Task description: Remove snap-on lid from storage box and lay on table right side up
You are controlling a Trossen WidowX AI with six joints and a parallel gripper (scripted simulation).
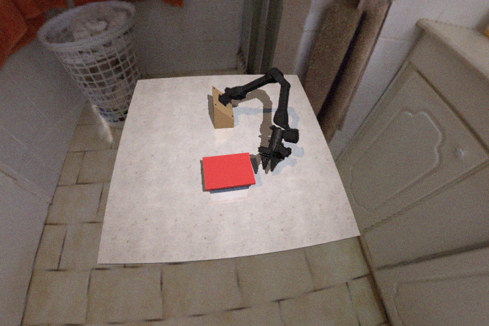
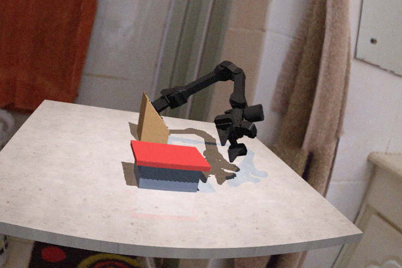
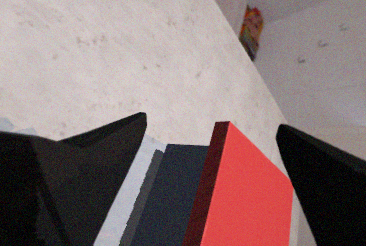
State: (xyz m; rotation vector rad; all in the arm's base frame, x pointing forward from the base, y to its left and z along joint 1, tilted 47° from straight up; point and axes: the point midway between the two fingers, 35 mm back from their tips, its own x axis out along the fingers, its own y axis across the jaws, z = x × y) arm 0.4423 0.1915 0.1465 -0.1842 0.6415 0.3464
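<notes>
Now: gripper tip 19 cm to the left of the red lid, 4 cm above it and 2 cm past it. From my gripper tip the other things lie so: blue-grey storage box (19 cm to the right, 9 cm below, 2 cm behind).
</notes>
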